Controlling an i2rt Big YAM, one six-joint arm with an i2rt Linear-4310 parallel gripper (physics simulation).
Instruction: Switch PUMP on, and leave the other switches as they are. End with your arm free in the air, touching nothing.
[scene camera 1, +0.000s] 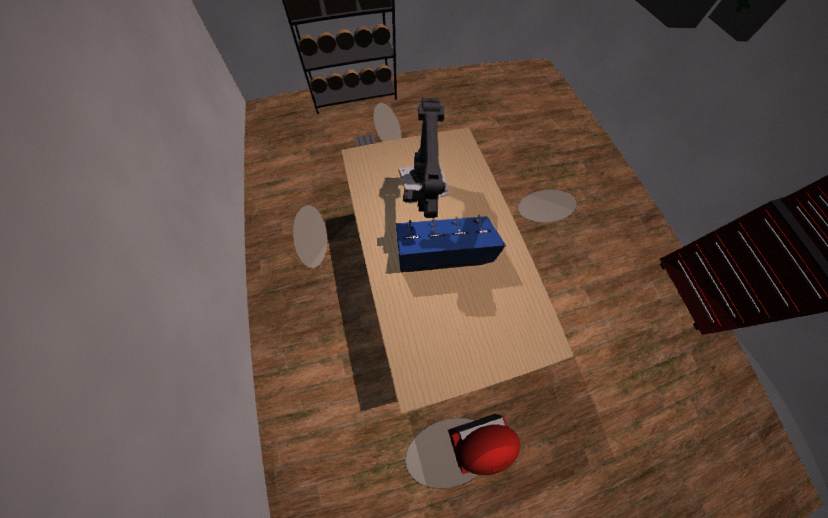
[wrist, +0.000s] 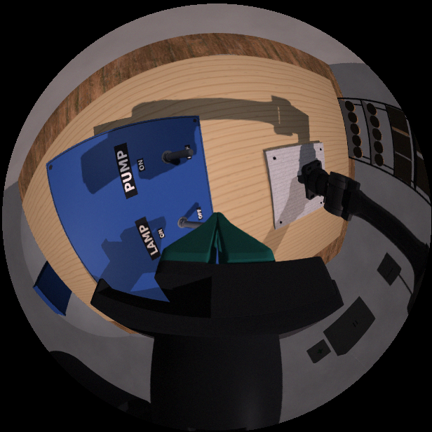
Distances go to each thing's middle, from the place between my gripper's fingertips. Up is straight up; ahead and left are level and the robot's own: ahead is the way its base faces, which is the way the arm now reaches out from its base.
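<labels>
Relative to the blue switch box (scene camera 1: 423, 246), my gripper is 9 cm to the right of it, 14 cm short of it and 14 cm above it.
</labels>
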